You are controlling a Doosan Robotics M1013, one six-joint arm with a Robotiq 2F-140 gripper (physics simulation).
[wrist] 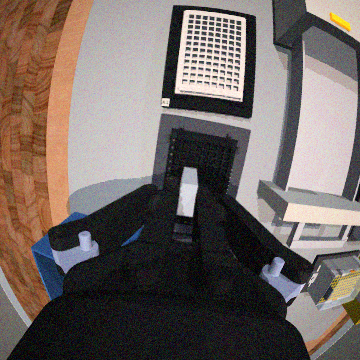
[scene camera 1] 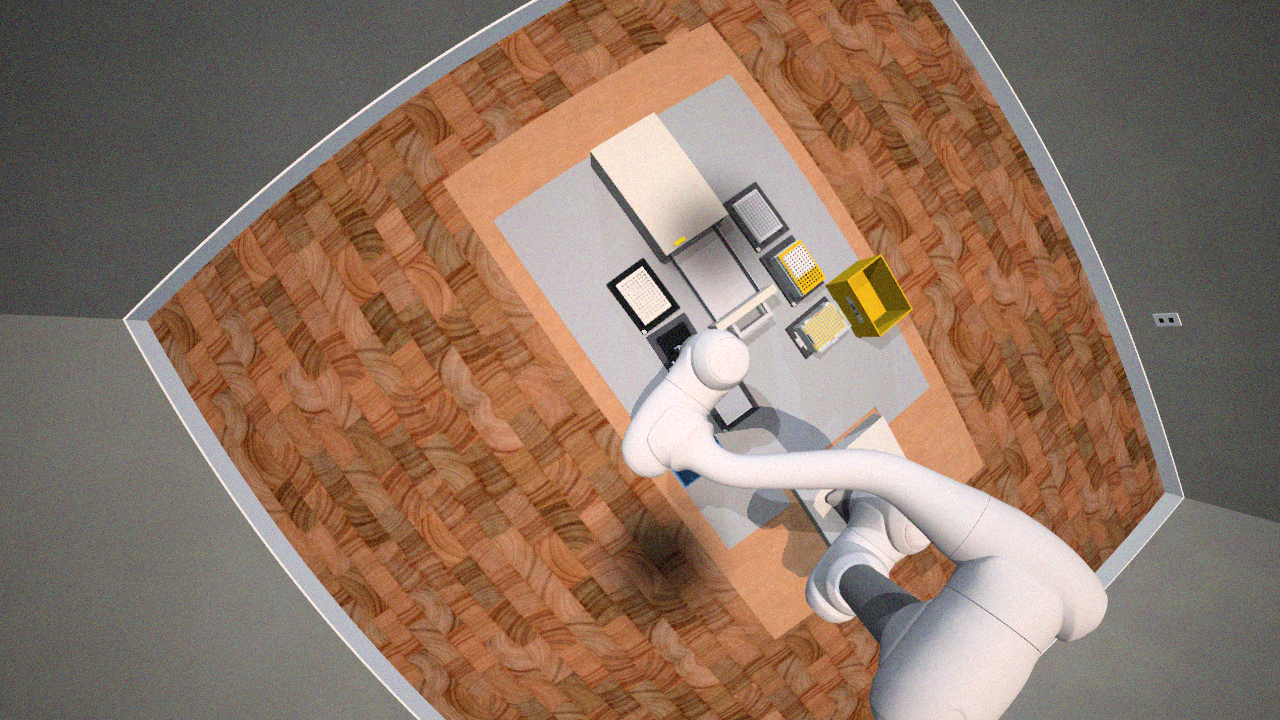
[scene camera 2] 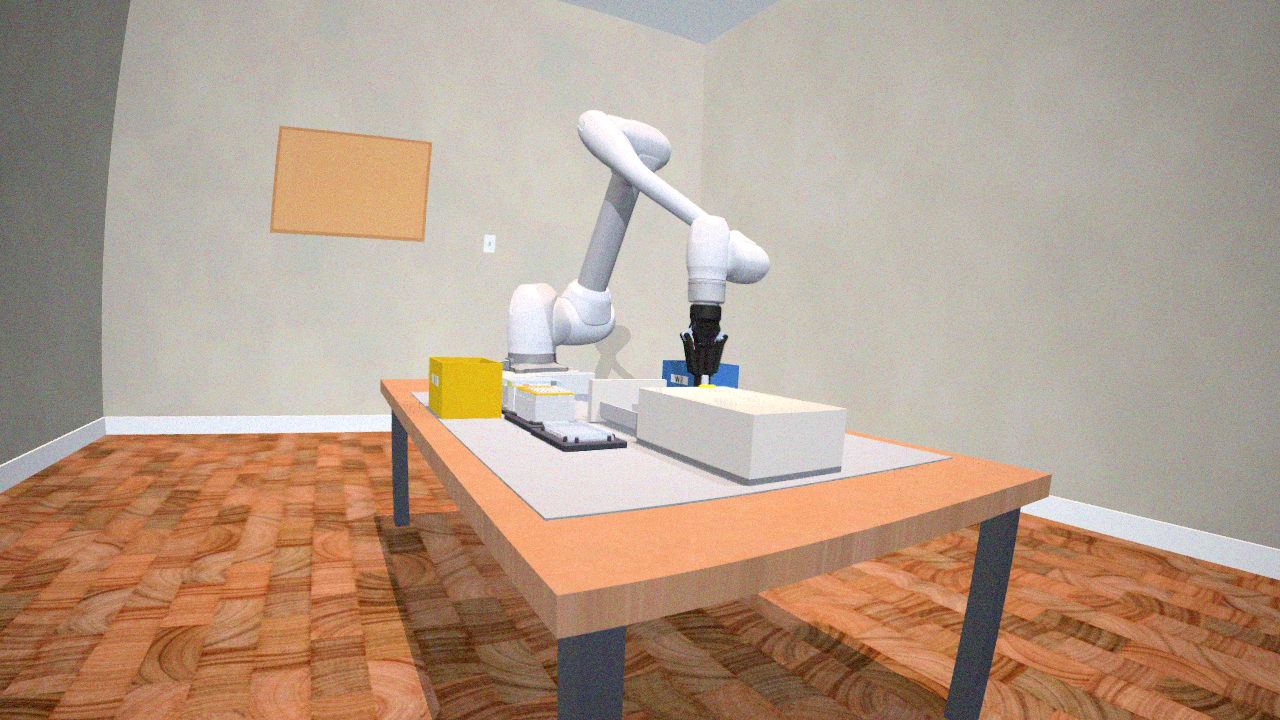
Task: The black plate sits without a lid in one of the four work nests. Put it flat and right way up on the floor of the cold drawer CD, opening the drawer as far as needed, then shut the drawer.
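Frame: origin at the arm's base, x left, y back, z up, level; centimetres.
Seen in the pictures: gripper, fingertip midpoint: (wrist: 188,178); arm's base at its link origin: (scene camera 1: 861,496) (scene camera 2: 531,369).
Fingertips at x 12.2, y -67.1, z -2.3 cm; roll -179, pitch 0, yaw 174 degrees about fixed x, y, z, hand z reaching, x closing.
Pixels of each thing's middle, then the offset from my fingertips to it. "pt": a spot on its surface instead.
- black plate at the middle of its body: (wrist: 195,181) (scene camera 1: 682,351) dx -1.0, dy +0.8, dz -1.5 cm
- dark grey nest at a spot on its surface: (wrist: 240,150) pt dx -6.8, dy -3.5, dz -2.2 cm
- cold drawer at a spot on its surface: (wrist: 325,120) (scene camera 1: 712,273) pt dx -20.5, dy -9.1, dz -1.6 cm
- white plate at the middle of its body: (wrist: 212,50) (scene camera 1: 643,295) dx -2.9, dy -16.7, dz -1.5 cm
- grey plate at the middle of its body: (scene camera 2: 577,430) (scene camera 1: 757,215) dx -41.3, dy -12.6, dz -1.5 cm
- yellow-and-white rack at the middle of its body: (scene camera 2: 543,403) (scene camera 1: 798,268) dx -39.1, dy +5.1, dz +1.0 cm
- yellow-topped box at the middle of its body: (scene camera 2: 531,395) (wrist: 338,280) (scene camera 1: 821,327) dx -34.1, dy +21.6, dz +0.4 cm
- yellow bin at the middle of its body: (scene camera 2: 463,386) (scene camera 1: 868,297) dx -50.1, dy +24.5, dz +2.6 cm
- blue bin at the middle of its body: (wrist: 96,280) (scene camera 1: 683,439) (scene camera 2: 699,384) dx +14.4, dy +17.0, dz +2.6 cm
The black plate (scene camera 1: 673,334) (wrist: 207,150) sits lidless in a dark grey nest (wrist: 240,150), between the white plate's nest and the arm. My gripper (scene camera 2: 704,379) (wrist: 188,178) is shut with nothing between its fingers. It points down, and its pale fingertips cover part of the black plate in the wrist view; the gap below them cannot be told. The cold drawer (scene camera 1: 716,273) (wrist: 325,120) is pulled out of its white housing (scene camera 1: 657,183) (scene camera 2: 742,420); its floor shows bare. The drawer front (scene camera 1: 745,308) (scene camera 2: 626,396) (wrist: 320,212) carries a handle.
A white plate (scene camera 1: 641,295) (wrist: 212,55) lies beside the drawer. Across it are a grey plate (scene camera 1: 758,215), a yellow-and-white rack (scene camera 1: 801,266), a yellow-topped box (scene camera 1: 821,325) and a yellow bin (scene camera 1: 870,300) (scene camera 2: 465,387). A blue bin (scene camera 1: 686,478) (scene camera 2: 726,374) (wrist: 47,270) stands near the table edge.
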